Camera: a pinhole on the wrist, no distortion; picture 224 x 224 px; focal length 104.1 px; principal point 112.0 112.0 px. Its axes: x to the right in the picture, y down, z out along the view. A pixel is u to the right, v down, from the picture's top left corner.
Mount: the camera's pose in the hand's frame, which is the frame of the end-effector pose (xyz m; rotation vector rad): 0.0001 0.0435 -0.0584 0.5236 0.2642 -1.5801
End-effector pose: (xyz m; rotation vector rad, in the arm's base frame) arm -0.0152 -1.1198 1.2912 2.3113 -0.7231 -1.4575
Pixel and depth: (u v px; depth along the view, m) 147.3 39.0 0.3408
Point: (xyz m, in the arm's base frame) -0.2018 -0.7894 1.3452
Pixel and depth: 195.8 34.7 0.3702
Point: -0.1134 -0.6254 1.3180
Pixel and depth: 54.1 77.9 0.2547
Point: -0.2692 -1.0934 1.3173
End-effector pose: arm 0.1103 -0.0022 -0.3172 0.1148 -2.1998 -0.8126
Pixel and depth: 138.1 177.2 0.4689
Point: -0.3198 -0.1409 -0.5289
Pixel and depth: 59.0 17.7 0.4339
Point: 0.1864 0.3887 -0.7537
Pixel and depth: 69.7 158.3 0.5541
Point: -0.3956 0.2072 -0.5264
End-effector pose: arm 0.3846 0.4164 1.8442 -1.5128 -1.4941 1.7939
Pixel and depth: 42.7 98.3 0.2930
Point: 0.1970 0.1825 1.7807
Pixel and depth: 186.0 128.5 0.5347
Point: -0.0011 0.5046 2.2920
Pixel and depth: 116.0 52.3 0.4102
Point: 0.2243 0.1099 2.0821
